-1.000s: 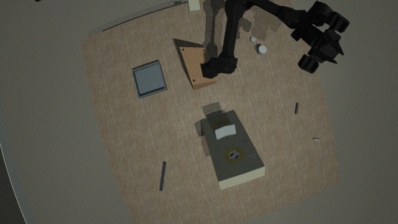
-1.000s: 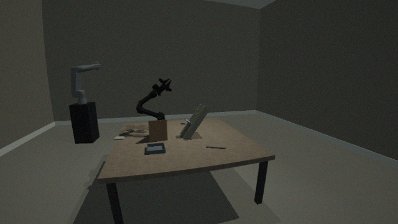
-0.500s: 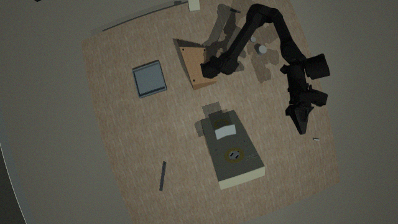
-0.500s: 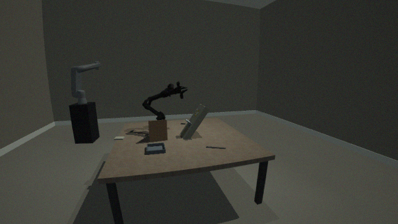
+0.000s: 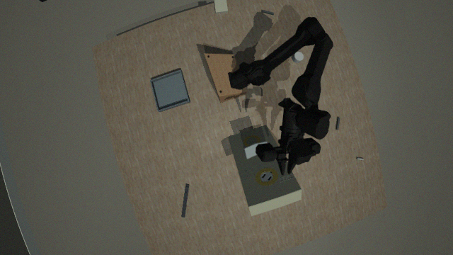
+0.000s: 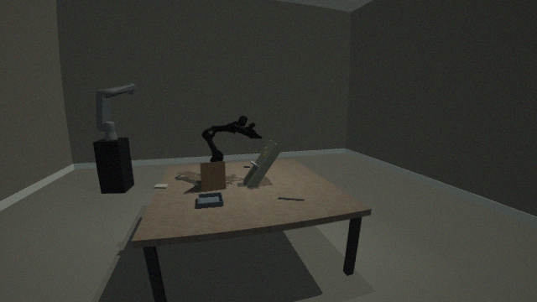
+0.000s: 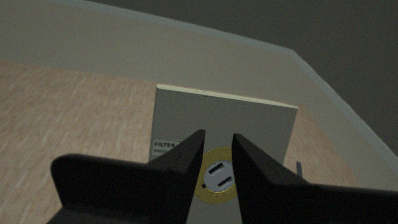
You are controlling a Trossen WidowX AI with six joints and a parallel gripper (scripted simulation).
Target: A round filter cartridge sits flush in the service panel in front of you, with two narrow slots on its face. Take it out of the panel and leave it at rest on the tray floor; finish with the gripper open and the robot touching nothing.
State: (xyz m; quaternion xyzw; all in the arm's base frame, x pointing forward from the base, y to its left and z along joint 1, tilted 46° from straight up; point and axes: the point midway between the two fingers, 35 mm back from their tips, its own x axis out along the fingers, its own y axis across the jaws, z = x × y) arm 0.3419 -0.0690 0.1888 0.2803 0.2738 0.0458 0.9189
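Right now the round grey filter cartridge is 120 mm below my gripper tip, 40 mm to the right of it and 40 mm ahead of it. Also, from my gripper tip: sloped service panel 190 mm below, 50 mm to the right, 10 mm behind; grey tray 380 mm behind, 370 mm to the right, 330 mm below.
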